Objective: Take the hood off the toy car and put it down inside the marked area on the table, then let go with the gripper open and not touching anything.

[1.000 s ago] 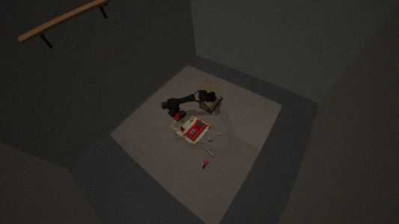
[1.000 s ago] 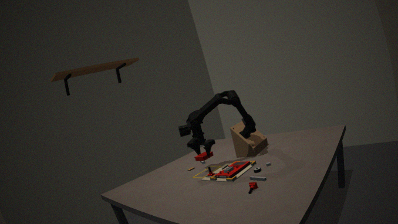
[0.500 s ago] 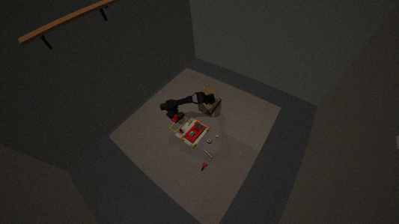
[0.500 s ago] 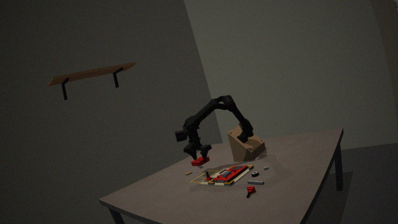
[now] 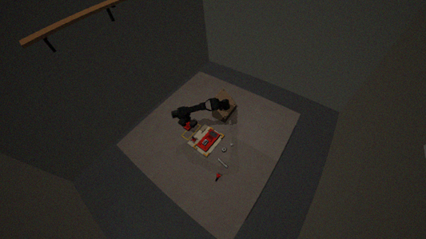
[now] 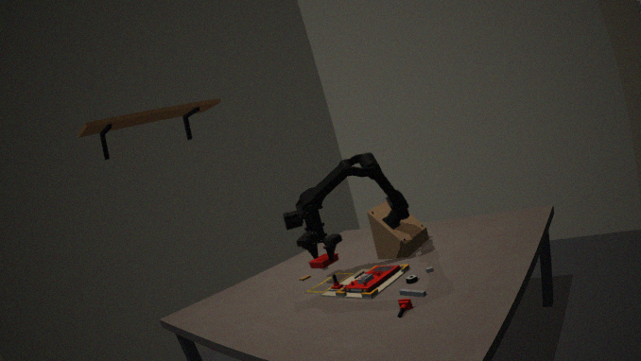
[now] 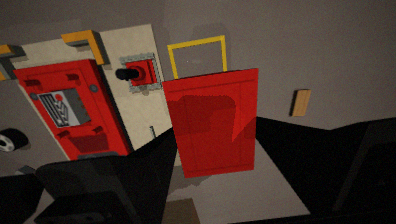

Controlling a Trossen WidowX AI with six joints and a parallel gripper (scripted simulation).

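Right now the grey socket is 6 cm ahead of my gripper tip, 9 cm to the left of it and 6 cm below it. Also, from my gripper tip: hood: 1 cm above; then black wheel: 1 cm behind, 36 cm to the left, 8 cm below; then wooden piece: 3 cm behind, 17 cm to the right, 9 cm below.
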